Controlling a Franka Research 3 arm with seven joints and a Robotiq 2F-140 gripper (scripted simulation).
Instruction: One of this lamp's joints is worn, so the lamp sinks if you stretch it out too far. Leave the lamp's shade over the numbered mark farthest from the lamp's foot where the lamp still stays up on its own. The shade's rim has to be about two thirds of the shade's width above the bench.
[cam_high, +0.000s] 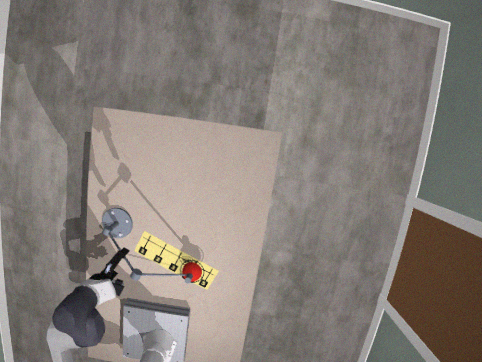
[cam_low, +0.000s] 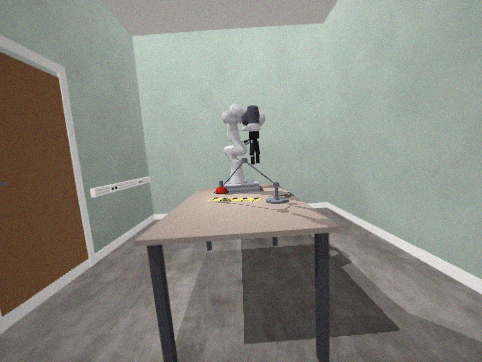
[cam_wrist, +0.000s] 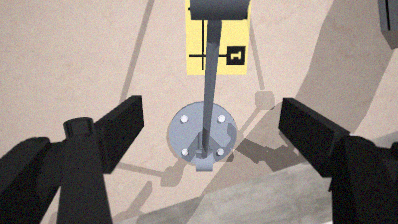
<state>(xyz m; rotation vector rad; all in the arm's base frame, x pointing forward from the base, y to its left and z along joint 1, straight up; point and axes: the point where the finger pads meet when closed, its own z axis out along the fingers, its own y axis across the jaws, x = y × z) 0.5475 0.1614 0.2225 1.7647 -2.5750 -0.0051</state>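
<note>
My hand is 11 cm past the yellow strip, 19 cm to the left of it and 30 cm above it. The rest, counted from my hand: round grey lamp foot: 5 cm ahead, 14 cm to the left, 27 cm below.
</note>
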